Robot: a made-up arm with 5 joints.
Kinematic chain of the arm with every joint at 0, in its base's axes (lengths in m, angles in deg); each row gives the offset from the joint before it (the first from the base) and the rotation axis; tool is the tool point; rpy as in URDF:
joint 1: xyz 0 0 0.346 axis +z
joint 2: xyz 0 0 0 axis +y
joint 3: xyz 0.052 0 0.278 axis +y
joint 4: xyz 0.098 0 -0.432 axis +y
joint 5: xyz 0.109 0 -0.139 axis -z
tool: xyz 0 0 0 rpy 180 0 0
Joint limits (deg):
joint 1: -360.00..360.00
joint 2: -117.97..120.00
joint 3: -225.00..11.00
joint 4: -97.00..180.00
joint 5: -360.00..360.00
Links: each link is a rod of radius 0.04 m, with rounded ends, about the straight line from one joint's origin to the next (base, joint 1, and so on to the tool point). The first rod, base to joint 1, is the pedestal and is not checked.
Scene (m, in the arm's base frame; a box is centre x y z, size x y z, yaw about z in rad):
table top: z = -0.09
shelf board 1: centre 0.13 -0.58 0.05 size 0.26 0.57 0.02 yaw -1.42
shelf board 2: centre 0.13 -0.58 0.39 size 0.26 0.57 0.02 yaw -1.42
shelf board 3: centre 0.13 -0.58 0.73 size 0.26 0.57 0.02 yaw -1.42
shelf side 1: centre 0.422 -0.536 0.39 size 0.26 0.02 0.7 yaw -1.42
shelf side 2: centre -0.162 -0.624 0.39 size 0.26 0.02 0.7 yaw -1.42
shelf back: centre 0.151 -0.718 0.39 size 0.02 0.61 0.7 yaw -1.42
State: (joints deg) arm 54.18 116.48 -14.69 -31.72 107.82
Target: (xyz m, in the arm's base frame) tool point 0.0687 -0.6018 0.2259
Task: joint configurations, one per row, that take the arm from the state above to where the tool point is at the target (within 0.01 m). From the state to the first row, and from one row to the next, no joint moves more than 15 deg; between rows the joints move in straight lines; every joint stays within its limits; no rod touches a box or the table.
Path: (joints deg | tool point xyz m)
1: 40.50 110.00 -9.55 -44.75 103.70 | -0.1921 -0.1640 0.0157
2: 26.82 103.53 -4.41 -57.78 99.57 | -0.1731 -0.0875 0.0258
3: 13.14 97.05 0.72 -70.81 95.45 | -0.1340 -0.0313 0.0483
4: -0.54 90.57 5.86 -83.83 91.32 | -0.0867 0.0008 0.0828
5: -14.21 84.09 11.00 -96.86 87.20 | -0.0425 0.0108 0.1280
6: -28.44 71.61 6.54 -95.57 91.32 | 0.0204 -0.0110 0.0997
7: -42.66 59.12 2.07 -94.28 95.45 | 0.0744 -0.0686 0.0931
8: -56.88 46.64 -2.39 -92.98 99.57 | 0.1000 -0.1532 0.1115
9: -71.10 34.15 -6.85 -91.69 103.70 | 0.0844 -0.2465 0.1563
10: -85.32 21.67 -11.31 -90.40 107.82 | 0.0266 -0.3244 0.2259
11: -84.86 25.76 -22.67 -81.97 107.82 | 0.0358 -0.3980 0.2173
12: -84.40 29.84 -34.03 -73.55 107.82 | 0.0460 -0.4695 0.2146
13: -83.95 33.93 -45.39 -65.12 107.82 | 0.0570 -0.5377 0.2175
14: -83.49 38.02 -56.75 -56.69 107.82 | 0.0687 -0.6018 0.2258

